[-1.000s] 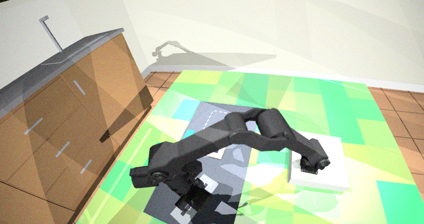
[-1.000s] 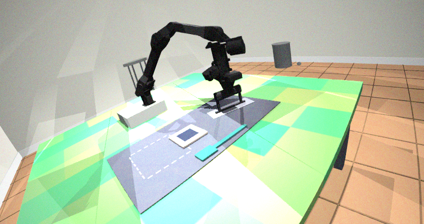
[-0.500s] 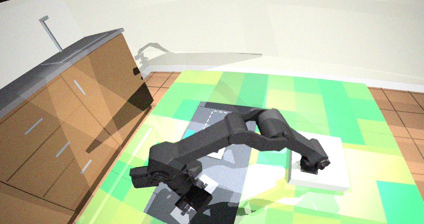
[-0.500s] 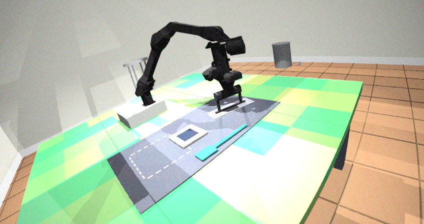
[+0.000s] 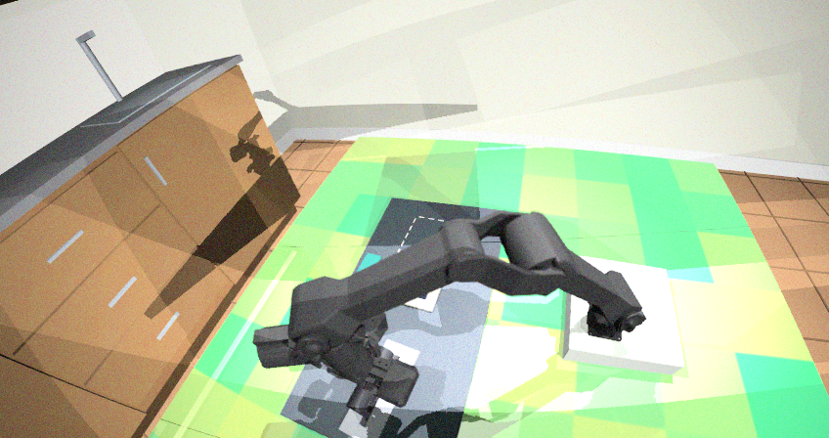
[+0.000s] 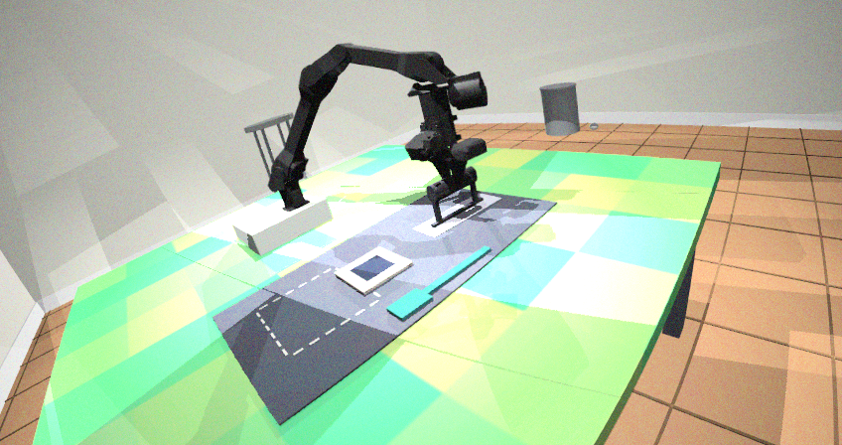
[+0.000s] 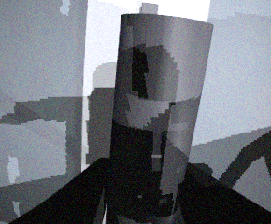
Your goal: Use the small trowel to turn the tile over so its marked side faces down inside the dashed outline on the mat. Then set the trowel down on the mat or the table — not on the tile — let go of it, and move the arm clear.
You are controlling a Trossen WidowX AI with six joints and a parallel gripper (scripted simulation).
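The dark handled tool lies 3 cm below my gripper tip and 2 cm to the right of it. From my gripper tip the other things lie so: grey mat: 20 cm to the right, 9 cm below, 2 cm ahead; teal flat tool: 22 cm to the right, 16 cm ahead, 6 cm below; tile: 25 cm to the right, 6 cm below, 1 cm ahead.
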